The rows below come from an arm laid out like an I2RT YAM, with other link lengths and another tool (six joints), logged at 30 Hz.
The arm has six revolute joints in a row. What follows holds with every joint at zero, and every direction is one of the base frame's. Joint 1 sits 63.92 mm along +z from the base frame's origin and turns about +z. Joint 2 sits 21.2 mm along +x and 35.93 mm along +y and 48.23 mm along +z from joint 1 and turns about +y. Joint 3 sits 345.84 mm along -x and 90.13 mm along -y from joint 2 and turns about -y. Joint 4 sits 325.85 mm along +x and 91.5 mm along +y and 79.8 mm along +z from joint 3 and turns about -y. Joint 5 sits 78.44 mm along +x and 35.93 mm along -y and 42.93 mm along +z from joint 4 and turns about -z. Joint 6 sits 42.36 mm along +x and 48.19 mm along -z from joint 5 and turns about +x. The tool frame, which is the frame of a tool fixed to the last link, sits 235 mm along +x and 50 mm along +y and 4 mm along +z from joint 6; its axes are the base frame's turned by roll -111, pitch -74.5 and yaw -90 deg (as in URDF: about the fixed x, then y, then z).
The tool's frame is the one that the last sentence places.
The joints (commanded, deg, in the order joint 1, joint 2, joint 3, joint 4, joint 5, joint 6), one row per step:
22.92, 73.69, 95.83, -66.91, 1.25, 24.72
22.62, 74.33, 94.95, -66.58, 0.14, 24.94
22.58, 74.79, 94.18, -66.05, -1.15, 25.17
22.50, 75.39, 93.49, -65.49, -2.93, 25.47
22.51, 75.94, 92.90, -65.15, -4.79, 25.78
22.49, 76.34, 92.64, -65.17, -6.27, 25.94
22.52, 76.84, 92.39, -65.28, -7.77, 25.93
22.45, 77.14, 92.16, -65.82, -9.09, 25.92
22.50, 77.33, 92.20, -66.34, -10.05, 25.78
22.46, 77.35, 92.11, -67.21, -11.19, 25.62
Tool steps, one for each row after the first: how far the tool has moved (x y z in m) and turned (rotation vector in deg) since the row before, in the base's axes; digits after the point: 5 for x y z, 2 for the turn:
0.00225, 0.00404, -0.01102, 0.41, 1.46, 0.32
0.00067, 0.00657, -0.00755, 0.74, 1.07, 0.68
0.00030, 0.00854, -0.00733, 1.11, 1.26, 0.91
-0.00149, 0.00895, -0.00675, 1.15, 1.37, 1.03
-0.00235, 0.00637, -0.00426, 0.86, 1.11, 0.84
-0.00282, 0.00676, -0.00524, 0.72, 1.23, 1.02
-0.00454, 0.00418, -0.00526, 0.52, 1.37, 0.78
-0.00424, 0.00358, -0.00213, 0.36, 0.85, 0.76
-0.00669, 0.00265, -0.00302, 0.38, 1.18, 0.79

